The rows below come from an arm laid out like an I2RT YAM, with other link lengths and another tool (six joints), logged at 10 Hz.
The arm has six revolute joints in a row. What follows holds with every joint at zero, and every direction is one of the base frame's.
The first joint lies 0.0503 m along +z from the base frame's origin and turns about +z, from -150 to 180 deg.
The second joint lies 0.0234 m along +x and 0.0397 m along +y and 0.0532 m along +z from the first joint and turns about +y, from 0 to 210 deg.
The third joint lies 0.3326 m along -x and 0.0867 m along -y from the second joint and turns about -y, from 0 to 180 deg.
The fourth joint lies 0.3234 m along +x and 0.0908 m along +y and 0.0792 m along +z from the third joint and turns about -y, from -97 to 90 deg.
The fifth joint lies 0.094 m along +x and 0.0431 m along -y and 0.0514 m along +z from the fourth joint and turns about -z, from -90 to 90 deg.
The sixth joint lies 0.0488 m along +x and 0.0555 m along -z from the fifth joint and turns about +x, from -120 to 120 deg.
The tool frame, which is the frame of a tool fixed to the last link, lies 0.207 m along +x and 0.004 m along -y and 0.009 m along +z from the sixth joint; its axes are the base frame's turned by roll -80.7, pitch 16.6 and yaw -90 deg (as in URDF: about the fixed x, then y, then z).
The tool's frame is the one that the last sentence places.
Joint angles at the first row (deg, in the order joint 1, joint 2, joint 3, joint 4, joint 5, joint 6):
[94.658, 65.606, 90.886, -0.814, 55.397, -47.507]
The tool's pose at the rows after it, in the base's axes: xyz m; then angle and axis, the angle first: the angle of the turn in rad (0 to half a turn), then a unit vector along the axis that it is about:
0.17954 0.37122 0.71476 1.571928 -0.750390 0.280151 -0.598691
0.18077 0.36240 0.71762 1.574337 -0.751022 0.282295 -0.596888
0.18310 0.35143 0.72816 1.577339 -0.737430 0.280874 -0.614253
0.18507 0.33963 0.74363 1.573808 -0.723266 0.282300 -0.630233
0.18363 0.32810 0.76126 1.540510 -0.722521 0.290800 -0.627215
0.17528 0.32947 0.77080 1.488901 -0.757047 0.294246 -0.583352
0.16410 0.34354 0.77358 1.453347 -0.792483 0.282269 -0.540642
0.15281 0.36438 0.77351 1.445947 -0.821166 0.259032 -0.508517
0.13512 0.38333 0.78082 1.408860 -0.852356 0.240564 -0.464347
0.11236 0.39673 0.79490 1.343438 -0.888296 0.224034 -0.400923
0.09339 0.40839 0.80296 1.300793 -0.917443 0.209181 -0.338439
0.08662 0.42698 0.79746 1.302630 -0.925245 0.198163 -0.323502
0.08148 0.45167 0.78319 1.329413 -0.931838 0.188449 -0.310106
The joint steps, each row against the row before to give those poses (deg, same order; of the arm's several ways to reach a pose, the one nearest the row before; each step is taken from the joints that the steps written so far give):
[0.028, -0.803, 1.015, -4.858, 0.540, 2.920]
[-0.022, -0.664, 0.734, -1.757, 0.132, 0.413]
[0.005, -0.484, 0.077, 2.154, 0.683, -2.998]
[-0.030, -0.066, 1.150, 1.813, 0.431, -2.832]
[0.013, -0.024, 2.841, -1.651, -0.937, 0.667]
[0.030, 1.011, 5.890, -9.252, -3.290, 6.826]
[-0.020, 1.832, 4.554, -6.567, -3.737, 4.893]
[0.252, 2.839, 4.445, -4.878, -2.744, 2.514]
[0.827, 2.945, 5.132, -3.942, -3.451, 2.776]
[0.672, 2.575, 5.560, -3.505, -5.068, 3.478]
[0.241, 2.225, 4.450, -2.979, -4.498, 3.184]
[0.026, 1.460, 0.093, 0.541, -1.188, 0.529]
[0.055, 2.104, 0.283, -0.376, -0.512, 0.834]

